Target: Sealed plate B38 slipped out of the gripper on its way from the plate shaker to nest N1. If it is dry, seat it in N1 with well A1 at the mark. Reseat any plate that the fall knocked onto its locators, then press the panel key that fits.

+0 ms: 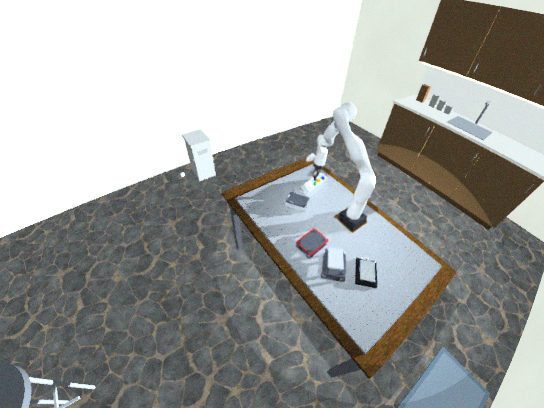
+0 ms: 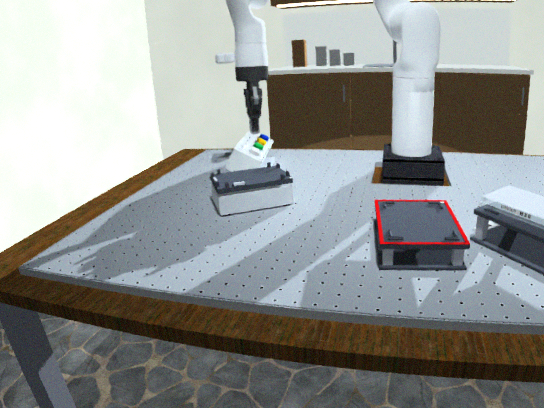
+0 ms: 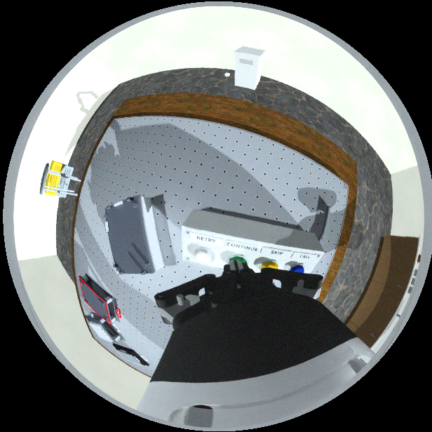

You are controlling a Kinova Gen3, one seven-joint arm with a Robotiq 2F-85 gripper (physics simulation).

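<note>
My gripper is shut and empty, with its fingertips at the green CONTINUE key of the white key panel. The tips hide part of the key; contact cannot be told. The white RETRY key, yellow SKIP key and blue CALL key also show. A pale plate lies on a raised grey nest; its label is too blurred to read surely. Another pale plate lies on a black frame.
The plate shaker, with a dark bare top, stands beside the panel. A red-rimmed raised stand with a bare dark top stands between the shaker and the grey nest. The arm base stands near the table's far edge.
</note>
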